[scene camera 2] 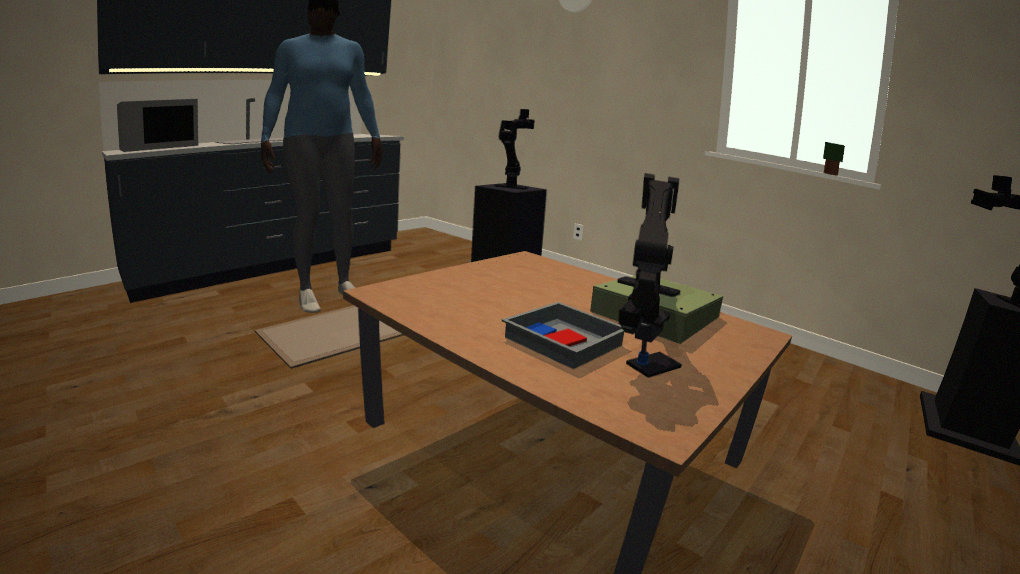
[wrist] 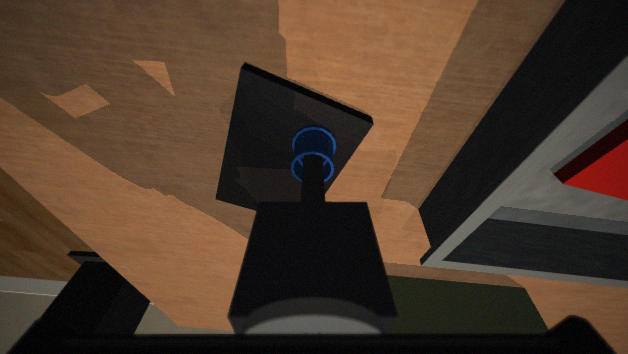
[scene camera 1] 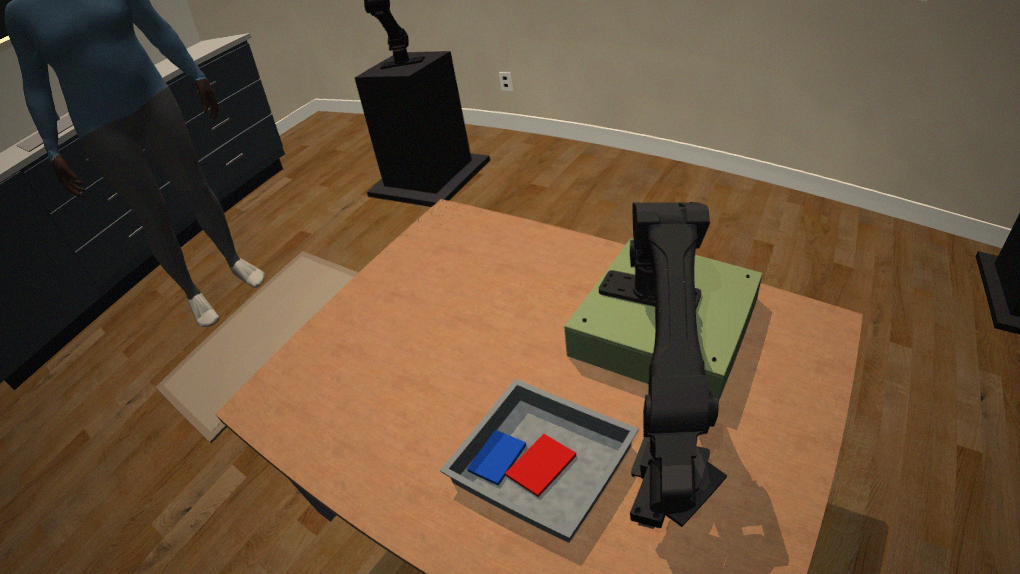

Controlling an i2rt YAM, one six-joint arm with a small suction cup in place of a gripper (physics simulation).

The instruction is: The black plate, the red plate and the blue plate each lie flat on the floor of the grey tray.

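Seen in the pictures: end effector, tool point: (scene camera 2: 642, 365) (wrist: 313, 139); arm's base, origin of the base link: (scene camera 1: 650, 293).
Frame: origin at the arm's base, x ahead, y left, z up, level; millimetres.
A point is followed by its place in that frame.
The black plate (scene camera 1: 706, 480) @(x 327, y 216, z -69 mm) (scene camera 2: 660, 366) @(x 357, y 209, z -69 mm) (wrist: 263, 132) @(x 377, y 197, z -69 mm) lies flat on the wooden table (scene camera 1: 427, 321) @(x 158, y -445, z -78 mm), just right of the grey tray (scene camera 1: 581, 413) @(x 288, y -28, z -34 mm) (scene camera 2: 549, 350) @(x 496, y -32, z -58 mm) (wrist: 505, 193) @(x 373, y 61, z -28 mm). My suction cup (scene camera 2: 643, 354) @(x 367, y 165, z -78 mm) (wrist: 314, 142) points straight down and rests on the middle of the black plate; in scene camera 1 the arm hides it. The red plate (scene camera 1: 540, 464) @(x 391, y -59, z -65 mm) (scene camera 2: 567, 336) @(x 379, y -55, z -65 mm) (wrist: 602, 171) @(x 361, y -29, z -65 mm) and the blue plate (scene camera 1: 496, 456) @(x 406, y -135, z -65 mm) (scene camera 2: 541, 328) @(x 387, y -134, z -65 mm) lie flat side by side on the tray floor.
The arm stands on a green base box (scene camera 1: 720, 300) @(x -26, y 142, z 1 mm) (scene camera 2: 688, 310) @(x 131, y 185, z 11 mm) behind the tray. A person (scene camera 1: 106, 71) (scene camera 2: 316, 107) stands by the dark cabinets at the far left. Another arm on a black pedestal (scene camera 1: 413, 121) stands beyond the table.
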